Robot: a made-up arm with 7 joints.
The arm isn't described. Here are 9 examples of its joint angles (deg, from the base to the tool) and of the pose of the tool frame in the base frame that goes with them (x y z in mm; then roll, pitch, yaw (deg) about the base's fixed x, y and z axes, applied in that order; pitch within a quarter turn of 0, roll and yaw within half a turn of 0).
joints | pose
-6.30 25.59 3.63 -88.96 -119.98 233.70 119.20 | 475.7 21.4 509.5 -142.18 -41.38 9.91
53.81 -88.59 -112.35 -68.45 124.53 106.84 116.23 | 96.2 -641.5 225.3 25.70 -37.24 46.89
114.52 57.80 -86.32 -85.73 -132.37 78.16 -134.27 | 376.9 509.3 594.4 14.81 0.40 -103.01
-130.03 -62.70 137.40 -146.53 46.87 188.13 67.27 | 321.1 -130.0 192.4 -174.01 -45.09 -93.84
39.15 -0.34 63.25 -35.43 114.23 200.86 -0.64 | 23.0 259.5 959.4 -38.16 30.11 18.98
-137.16 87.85 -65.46 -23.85 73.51 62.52 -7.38 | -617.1 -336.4 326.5 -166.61 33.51 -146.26
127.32 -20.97 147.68 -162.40 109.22 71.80 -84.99 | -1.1 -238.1 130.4 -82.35 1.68 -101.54
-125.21 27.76 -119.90 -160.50 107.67 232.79 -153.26 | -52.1 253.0 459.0 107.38 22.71 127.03
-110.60 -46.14 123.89 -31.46 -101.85 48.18 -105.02 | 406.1 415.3 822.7 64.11 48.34 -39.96
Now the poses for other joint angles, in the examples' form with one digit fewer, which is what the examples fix.
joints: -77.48 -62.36 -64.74 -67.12 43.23 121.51 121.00
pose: -508 269 812 16.4 53.6 -86.9
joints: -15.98 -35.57 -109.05 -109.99 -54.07 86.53 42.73
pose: -365 -448 421 147.7 12.0 -152.0
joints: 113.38 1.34 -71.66 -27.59 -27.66 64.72 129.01
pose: 201 173 1083 -139.5 12.0 -102.8
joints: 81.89 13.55 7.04 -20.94 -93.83 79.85 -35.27
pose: 42 333 1062 98.3 -19.7 77.0
